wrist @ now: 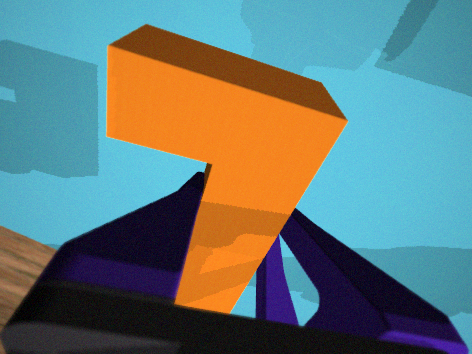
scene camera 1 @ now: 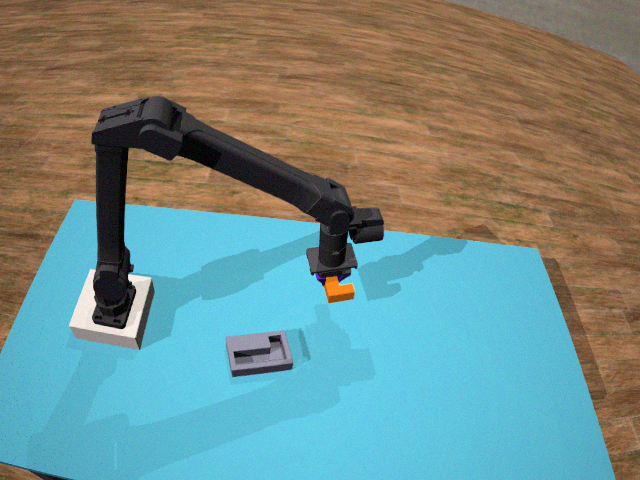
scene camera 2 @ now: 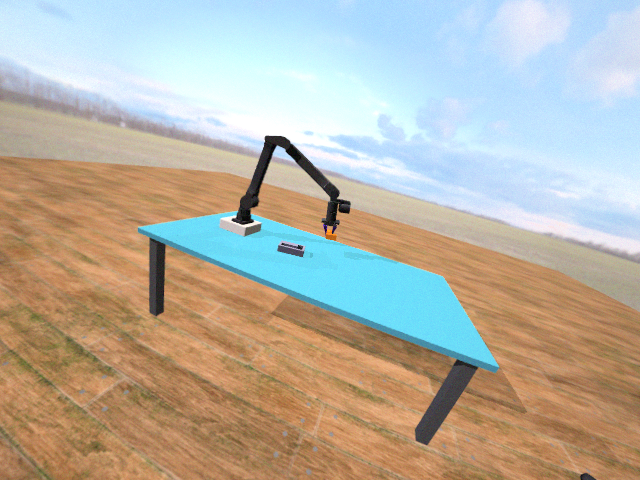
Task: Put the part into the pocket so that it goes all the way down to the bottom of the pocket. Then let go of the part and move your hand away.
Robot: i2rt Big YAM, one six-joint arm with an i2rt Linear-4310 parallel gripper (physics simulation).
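Where they show: gripper, between the fingertips: (wrist: 233, 192) (scene camera 1: 329, 282) (scene camera 2: 328, 236); arm's base, origin of its link: (scene camera 1: 115, 306) (scene camera 2: 242, 221).
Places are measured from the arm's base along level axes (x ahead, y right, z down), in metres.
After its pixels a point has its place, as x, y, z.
The part is an orange L-shaped block (scene camera 1: 341, 293) {0.528, -0.072, -0.074} (scene camera 2: 331, 236) {0.532, -0.071, -0.066} (wrist: 225, 125) {0.527, -0.082, -0.075}. My gripper (scene camera 1: 332, 280) {0.506, -0.122, -0.046} (scene camera 2: 330, 229) {0.506, -0.122, -0.046} (wrist: 233, 192) {0.506, -0.122, -0.046} is shut on its long leg, with one purple finger on each side. The part hangs above the table near the back edge, its short leg pointing away from the palm. The upper end of the long leg is hidden by the gripper body in the wrist view. The grey block (scene camera 1: 248, 343) {0.334, 0.029, 0.021} (scene camera 2: 291, 251) {0.377, 0.084, 0.039} with the L-shaped pocket (scene camera 1: 276, 353) {0.400, 0.029, 0.052} lies on the table, to the front left of the part in scene camera 1. The pocket is empty.
The blue table (scene camera 1: 465, 361) {0.881, 0.014, 0.057} (scene camera 2: 387, 299) {0.900, 0.184, 0.057} carries the arm's white base block (scene camera 1: 82, 322) {-0.070, 0.063, 0.000} (scene camera 2: 240, 227) {0.041, 0.075, 0.012} at the left. The arm arches from it over to the gripper. Arm shadows fall across the table around the grey block.
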